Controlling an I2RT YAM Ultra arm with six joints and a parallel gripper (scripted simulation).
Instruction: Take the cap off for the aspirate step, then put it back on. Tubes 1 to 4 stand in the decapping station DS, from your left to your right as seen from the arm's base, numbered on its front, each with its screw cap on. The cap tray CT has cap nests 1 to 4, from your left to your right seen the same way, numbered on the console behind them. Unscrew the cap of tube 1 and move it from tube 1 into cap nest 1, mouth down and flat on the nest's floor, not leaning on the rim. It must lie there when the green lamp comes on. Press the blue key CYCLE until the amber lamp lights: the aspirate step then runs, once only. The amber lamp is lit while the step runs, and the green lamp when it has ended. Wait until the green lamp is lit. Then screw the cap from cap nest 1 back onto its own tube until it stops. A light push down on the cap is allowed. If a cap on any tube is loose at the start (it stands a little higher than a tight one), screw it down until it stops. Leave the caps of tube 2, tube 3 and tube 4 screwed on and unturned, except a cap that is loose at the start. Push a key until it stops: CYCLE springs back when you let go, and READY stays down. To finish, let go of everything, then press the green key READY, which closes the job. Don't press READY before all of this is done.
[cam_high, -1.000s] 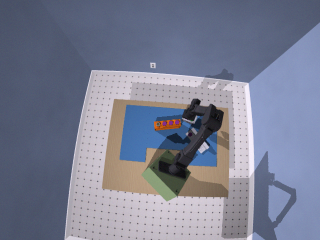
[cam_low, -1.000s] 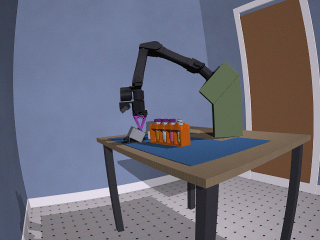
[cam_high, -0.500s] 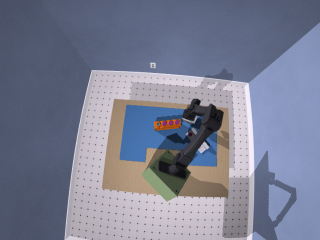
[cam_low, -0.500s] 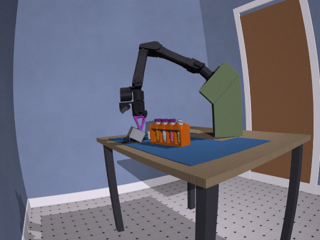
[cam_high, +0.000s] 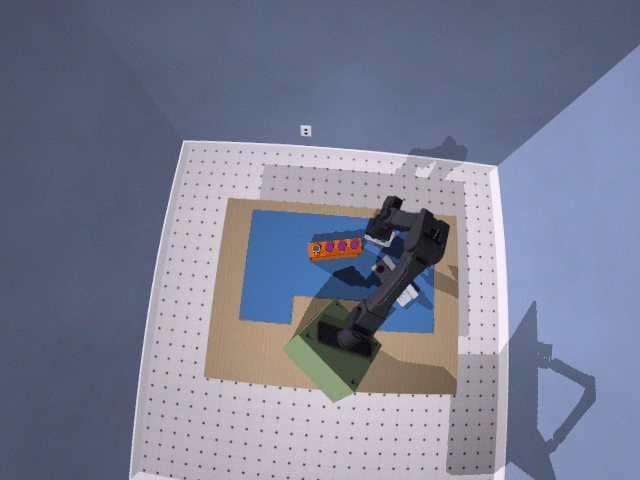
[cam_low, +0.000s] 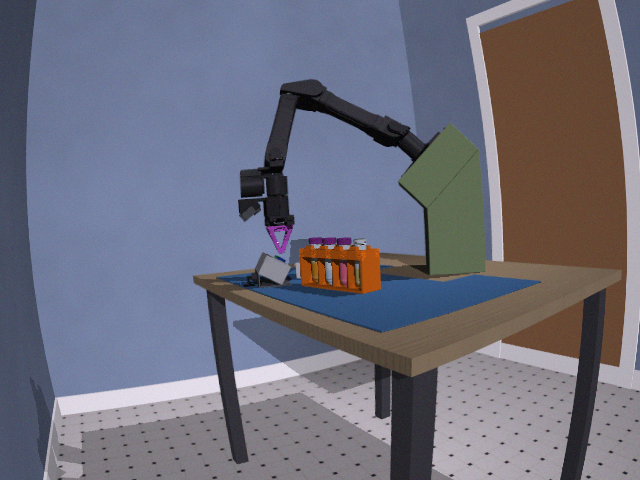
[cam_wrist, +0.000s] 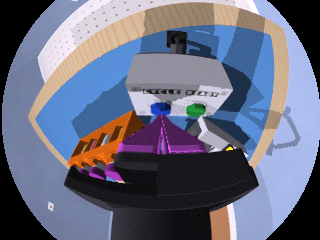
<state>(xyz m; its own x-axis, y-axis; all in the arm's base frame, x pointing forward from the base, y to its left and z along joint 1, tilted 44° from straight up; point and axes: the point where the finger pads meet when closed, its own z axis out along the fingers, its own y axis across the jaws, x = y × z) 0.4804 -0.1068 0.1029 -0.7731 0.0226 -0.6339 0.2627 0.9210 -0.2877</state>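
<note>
Right now my hand is 2 cm above the blue key CYCLE. Also, from my hand: green key READY (1 cm behind, 4 cm to the right, 2 cm below); grey key box (1 cm ahead, 2 cm to the right, 4 cm below).
</note>
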